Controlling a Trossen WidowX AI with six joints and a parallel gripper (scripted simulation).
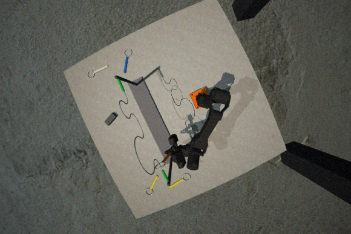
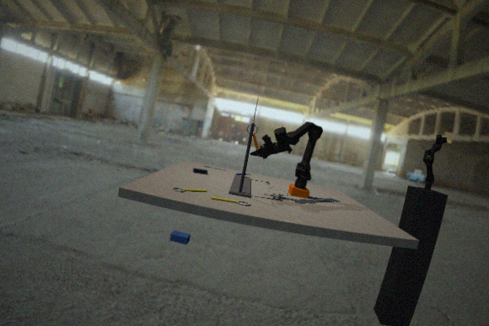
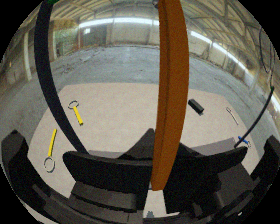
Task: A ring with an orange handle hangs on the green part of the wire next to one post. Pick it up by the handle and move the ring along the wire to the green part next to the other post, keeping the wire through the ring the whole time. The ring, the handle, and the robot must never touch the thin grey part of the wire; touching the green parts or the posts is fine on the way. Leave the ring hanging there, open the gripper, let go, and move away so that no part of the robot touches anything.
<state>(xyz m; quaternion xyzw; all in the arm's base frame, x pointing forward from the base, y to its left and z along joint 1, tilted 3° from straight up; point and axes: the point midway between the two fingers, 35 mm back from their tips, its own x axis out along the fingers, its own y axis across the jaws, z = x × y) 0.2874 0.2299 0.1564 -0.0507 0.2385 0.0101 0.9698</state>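
Right now the orange-handled ring is 10 mm to the left of my gripper tip and 90 mm above it. From my gripper tip the other things lie so: white-handled ring (370 mm ahead, 640 mm to the right, 200 mm below); then blue-handled ring (110 mm ahead, 660 mm to the right, 200 mm below); then dark block (340 mm ahead, 270 mm to the right, 200 mm below).
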